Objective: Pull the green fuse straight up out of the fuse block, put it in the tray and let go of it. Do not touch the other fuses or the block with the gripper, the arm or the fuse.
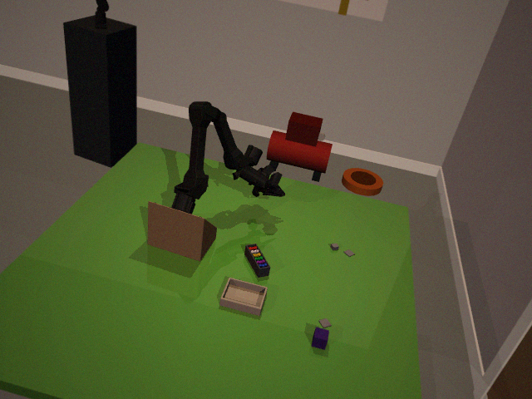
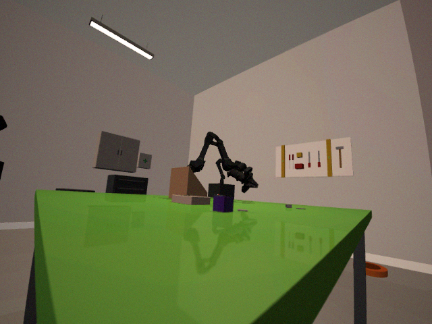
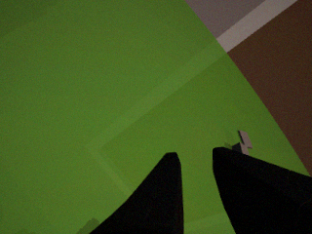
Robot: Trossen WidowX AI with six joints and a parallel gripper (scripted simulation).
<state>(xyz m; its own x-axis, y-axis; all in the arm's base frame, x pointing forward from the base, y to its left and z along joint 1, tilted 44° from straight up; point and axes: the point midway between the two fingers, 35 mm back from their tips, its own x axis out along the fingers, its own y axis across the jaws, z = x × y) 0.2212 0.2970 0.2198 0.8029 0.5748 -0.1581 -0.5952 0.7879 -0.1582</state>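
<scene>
Now: gripper tip 40 mm short of the green fuse, 330 mm to the left of it and 80 mm above it. From my gripper tip the other things lie so: beige tray 60 mm ahead, 500 mm to the right, 100 mm below.
</scene>
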